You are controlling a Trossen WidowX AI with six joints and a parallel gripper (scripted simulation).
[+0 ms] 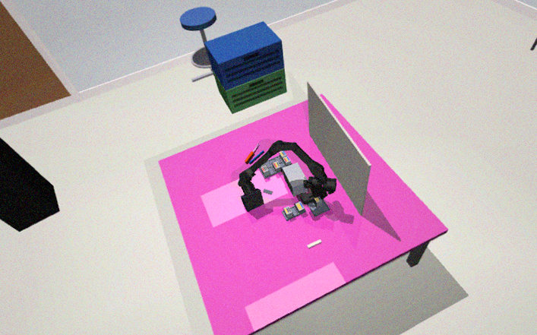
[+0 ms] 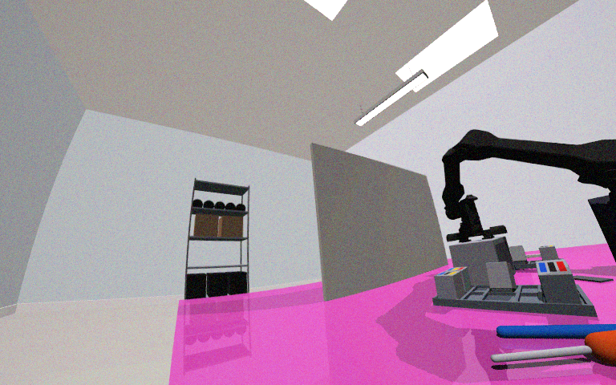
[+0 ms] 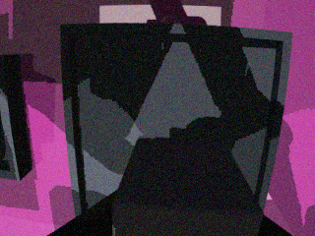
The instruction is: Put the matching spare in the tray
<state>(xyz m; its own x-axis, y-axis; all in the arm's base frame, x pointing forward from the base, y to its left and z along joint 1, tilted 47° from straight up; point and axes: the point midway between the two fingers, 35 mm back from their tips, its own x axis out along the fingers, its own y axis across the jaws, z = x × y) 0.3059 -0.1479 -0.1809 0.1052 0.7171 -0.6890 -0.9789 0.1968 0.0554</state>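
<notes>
The flat grey tray lies 30 mm below my gripper tip. Round my gripper tip: rack 140 mm behind, 40 mm to the left, 20 mm below; grey mounted unit 210 mm to the left, 20 mm above, 10 mm behind; tall mirror panel 230 mm ahead, 190 mm above, 140 mm to the left.
</notes>
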